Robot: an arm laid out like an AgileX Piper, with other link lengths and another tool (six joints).
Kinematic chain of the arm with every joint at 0, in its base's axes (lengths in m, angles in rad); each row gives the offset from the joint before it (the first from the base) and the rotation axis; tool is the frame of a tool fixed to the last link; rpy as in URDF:
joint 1: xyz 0 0 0.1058 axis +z
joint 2: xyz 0 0 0 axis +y
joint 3: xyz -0.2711 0 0.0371 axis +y
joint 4: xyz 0.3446 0 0.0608 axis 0.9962 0 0.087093
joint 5: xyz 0 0 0 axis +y
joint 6: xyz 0.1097 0 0.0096 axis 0.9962 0 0.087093
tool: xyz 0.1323 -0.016 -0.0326 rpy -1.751 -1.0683 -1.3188
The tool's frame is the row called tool.
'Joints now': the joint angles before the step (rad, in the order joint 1, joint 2, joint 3, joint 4, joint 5, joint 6). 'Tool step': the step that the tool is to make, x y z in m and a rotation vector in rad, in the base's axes. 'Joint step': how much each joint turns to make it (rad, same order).
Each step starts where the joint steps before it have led.
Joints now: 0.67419 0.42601 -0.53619 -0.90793 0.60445 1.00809
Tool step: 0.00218 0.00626 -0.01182 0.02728 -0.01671 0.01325
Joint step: -0.00036 -0.01423 0.05355 -0.06217 -0.05029 0.08993
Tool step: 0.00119 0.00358 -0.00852 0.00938 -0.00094 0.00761
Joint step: -0.00036 -0.00188 0.02736 -0.03018 -0.02349 0.04437
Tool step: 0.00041 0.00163 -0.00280 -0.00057 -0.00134 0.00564
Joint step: -0.00017 0.00001 0.00900 -0.00917 -0.01021 0.00999
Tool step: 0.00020 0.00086 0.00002 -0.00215 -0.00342 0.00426
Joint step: -0.00005 -0.00005 0.00193 -0.00363 -0.00573 0.00042
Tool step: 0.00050 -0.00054 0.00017 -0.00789 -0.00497 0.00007
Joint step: 0.00005 0.00002 0.00176 -0.00927 -0.00135 0.00008
